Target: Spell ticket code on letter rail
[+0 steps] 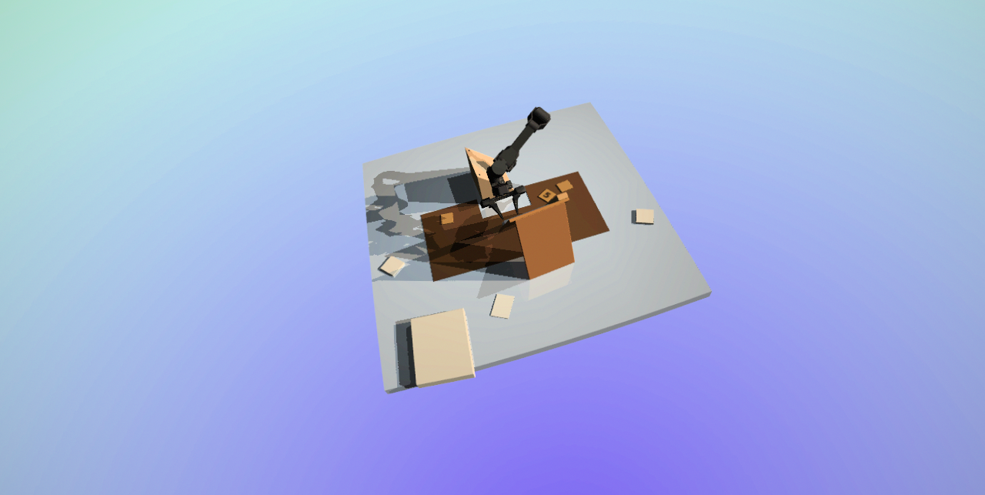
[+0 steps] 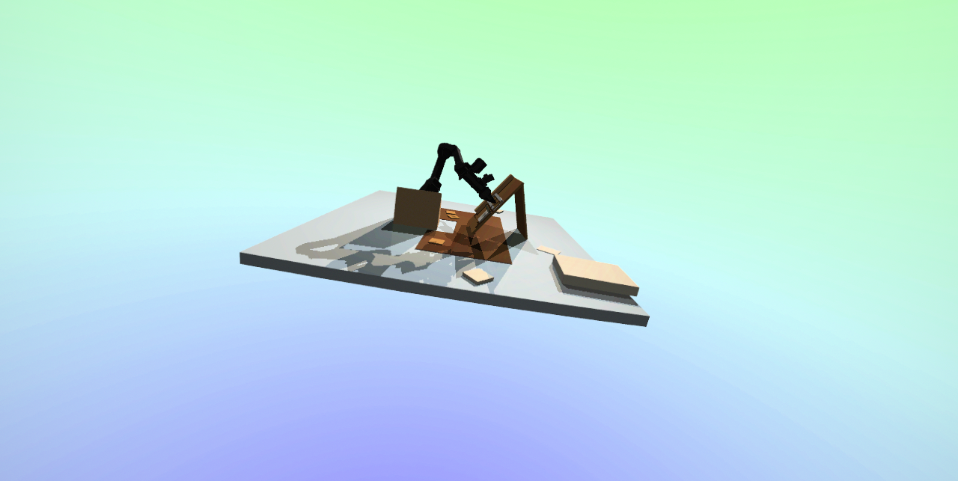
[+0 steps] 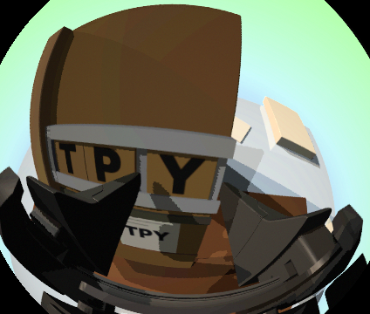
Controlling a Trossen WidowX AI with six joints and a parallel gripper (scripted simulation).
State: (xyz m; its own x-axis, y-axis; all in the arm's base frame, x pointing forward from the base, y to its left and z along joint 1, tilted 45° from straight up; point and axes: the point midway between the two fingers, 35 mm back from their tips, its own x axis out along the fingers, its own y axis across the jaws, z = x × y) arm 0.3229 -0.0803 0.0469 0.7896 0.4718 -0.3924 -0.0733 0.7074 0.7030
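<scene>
Right now my gripper tip is 10 mm short of the tan letter tile and 10 mm above it. From my gripper tip the other things lie so: white ticket 40 mm behind, 30 mm to the left, 90 mm below; dark brown mat 140 mm behind, 20 mm to the left, 170 mm below; cream block 390 mm ahead, 400 mm to the right, 150 mm below.
</scene>
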